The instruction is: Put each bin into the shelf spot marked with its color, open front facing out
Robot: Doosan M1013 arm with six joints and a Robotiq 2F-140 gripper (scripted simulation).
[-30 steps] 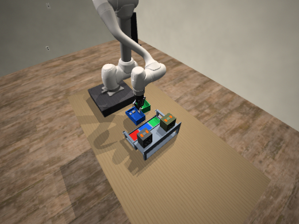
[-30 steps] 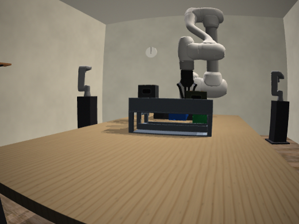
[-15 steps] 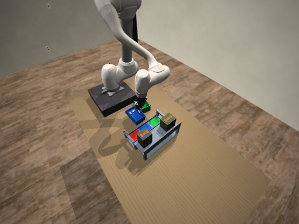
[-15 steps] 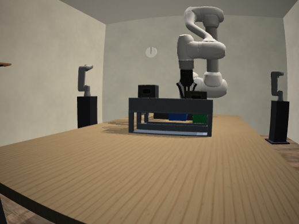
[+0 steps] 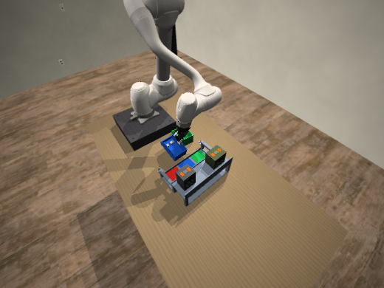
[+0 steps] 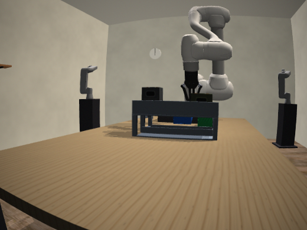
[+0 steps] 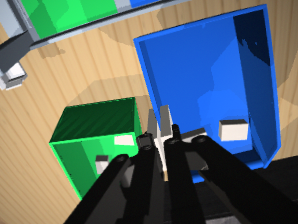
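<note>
Right now my hand is 2 cm past the blue bin, 5 cm to the left of it and 4 cm above it. From my hand the other things lie so: olive box 28 cm ahead, 5 cm to the left, 3 cm above; then black box 26 cm ahead, 18 cm to the right, 4 cm above; then green bin 10 cm behind, 10 cm to the left, 9 cm below.
</note>
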